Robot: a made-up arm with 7 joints.
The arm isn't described. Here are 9 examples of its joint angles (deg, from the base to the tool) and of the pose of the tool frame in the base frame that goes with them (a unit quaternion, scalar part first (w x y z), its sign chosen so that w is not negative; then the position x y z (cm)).
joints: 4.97 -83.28 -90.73 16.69 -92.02 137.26 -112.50
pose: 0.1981 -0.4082 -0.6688 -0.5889 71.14 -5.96 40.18
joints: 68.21 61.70 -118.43 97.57 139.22 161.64 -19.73
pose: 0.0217 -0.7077 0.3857 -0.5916 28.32 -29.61 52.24
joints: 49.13 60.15 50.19 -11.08 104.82 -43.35 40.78
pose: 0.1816 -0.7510 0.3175 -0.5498 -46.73 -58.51 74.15
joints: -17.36 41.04 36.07 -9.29 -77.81 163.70 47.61
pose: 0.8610 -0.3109 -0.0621 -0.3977 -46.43 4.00 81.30
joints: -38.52 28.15 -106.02 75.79 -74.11 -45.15 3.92
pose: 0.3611 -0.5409 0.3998 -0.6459 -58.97 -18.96 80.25
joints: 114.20 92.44 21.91 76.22 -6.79 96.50 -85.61
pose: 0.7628 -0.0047 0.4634 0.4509 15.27 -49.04 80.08
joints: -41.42 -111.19 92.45 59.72 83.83 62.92 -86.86
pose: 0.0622 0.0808 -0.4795 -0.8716 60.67 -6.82 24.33
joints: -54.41 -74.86 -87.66 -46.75 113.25 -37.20 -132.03
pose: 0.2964 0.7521 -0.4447 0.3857 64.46 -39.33 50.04
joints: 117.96 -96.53 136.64 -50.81 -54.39 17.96 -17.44
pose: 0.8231 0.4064 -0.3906 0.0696 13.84 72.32 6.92
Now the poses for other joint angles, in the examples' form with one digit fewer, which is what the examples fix.
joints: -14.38 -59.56 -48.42 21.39 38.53 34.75 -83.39
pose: 0.325 -0.063 -0.805 0.492 70.3 -39.1 77.3
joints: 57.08 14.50 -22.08 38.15 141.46 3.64 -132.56
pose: 0.786 -0.546 0.195 0.215 21.8 11.3 123.8
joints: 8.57 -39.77 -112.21 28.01 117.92 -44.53 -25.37
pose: 0.519 0.094 -0.847 -0.060 64.1 -26.1 99.4
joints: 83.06 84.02 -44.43 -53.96 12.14 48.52 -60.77
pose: 0.622 0.594 0.280 0.426 -28.8 -50.4 21.2
